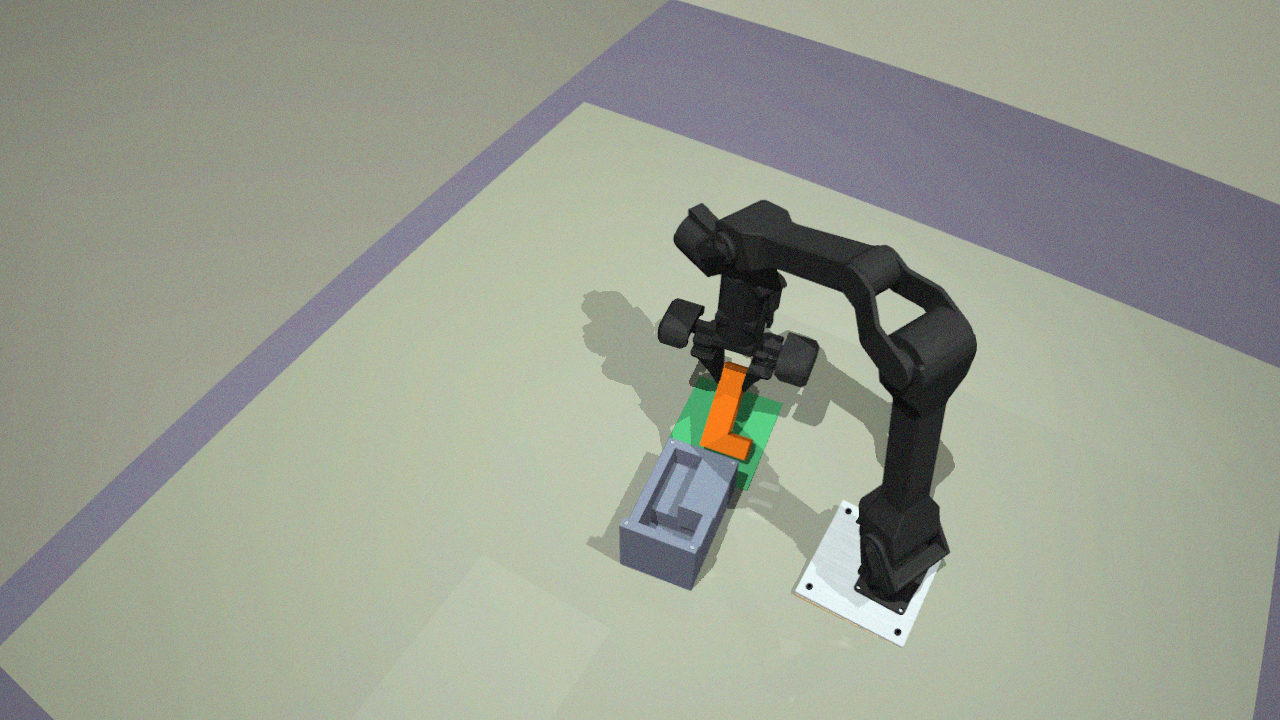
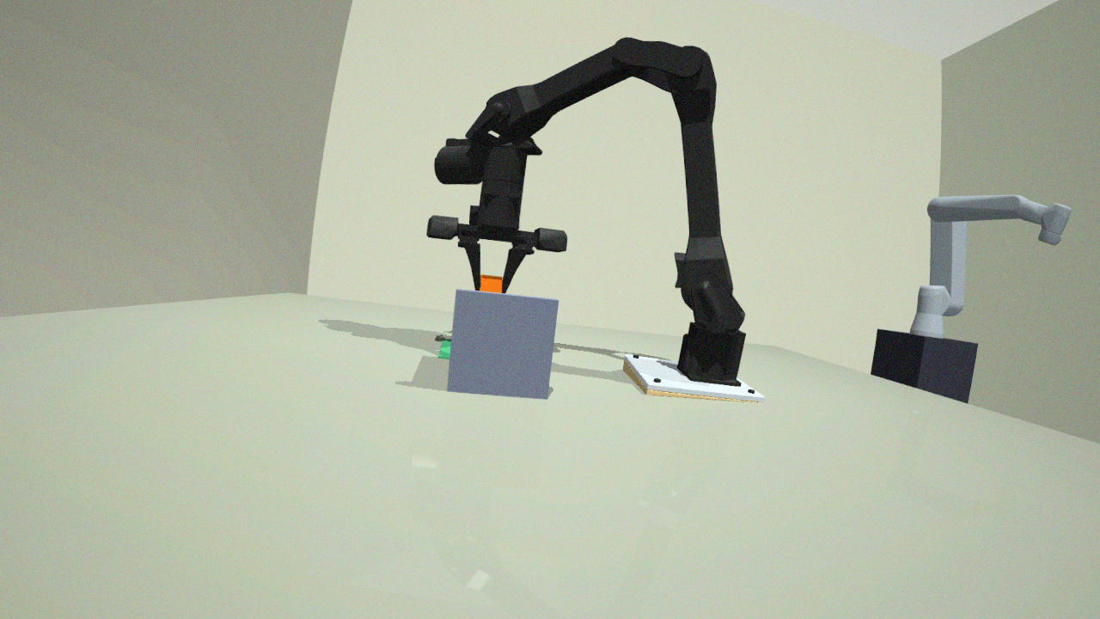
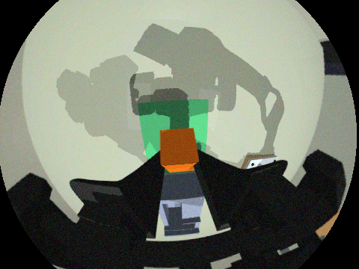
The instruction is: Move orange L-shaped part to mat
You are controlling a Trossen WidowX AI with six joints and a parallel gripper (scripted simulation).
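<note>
My gripper tip is 30 mm to the right of the orange L-shaped part, 30 mm above it and 20 mm past it. The rest, counted from my gripper tip: green mat (90 mm below, 20 mm to the left).
</note>
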